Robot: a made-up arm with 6 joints.
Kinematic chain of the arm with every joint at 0, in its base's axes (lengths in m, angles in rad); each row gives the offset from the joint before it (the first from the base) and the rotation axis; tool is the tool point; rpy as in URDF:
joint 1: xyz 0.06 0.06 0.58 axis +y
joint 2: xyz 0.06 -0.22 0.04 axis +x
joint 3: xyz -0.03 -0.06 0 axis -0.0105 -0.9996 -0.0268
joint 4: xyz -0.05 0.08 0 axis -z
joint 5: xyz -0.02 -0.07 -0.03 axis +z
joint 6: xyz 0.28 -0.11 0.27 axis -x
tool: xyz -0.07 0.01 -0.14 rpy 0 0 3.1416
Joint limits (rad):
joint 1: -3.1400..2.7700
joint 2: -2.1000..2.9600
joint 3: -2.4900..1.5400
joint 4: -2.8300..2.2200
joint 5: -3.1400..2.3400
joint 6: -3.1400..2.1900
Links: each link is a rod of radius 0.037 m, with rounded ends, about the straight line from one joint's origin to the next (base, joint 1, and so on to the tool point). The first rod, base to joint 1, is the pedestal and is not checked.
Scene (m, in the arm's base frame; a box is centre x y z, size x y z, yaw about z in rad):
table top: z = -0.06
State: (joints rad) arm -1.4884 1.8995 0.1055 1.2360 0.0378 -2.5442
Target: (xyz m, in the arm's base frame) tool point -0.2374 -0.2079 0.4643
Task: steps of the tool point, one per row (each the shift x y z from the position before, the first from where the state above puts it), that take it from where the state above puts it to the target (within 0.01 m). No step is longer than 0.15 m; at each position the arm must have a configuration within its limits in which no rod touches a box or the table.
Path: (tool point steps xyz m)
1: -0.0885 0.0244 -0.1151
2: -0.1271 0.0360 -0.0609
3: -0.1372 0.0462 0.0028
4: -0.1180 0.0545 0.0628
5: -0.0745 0.0605 0.1065

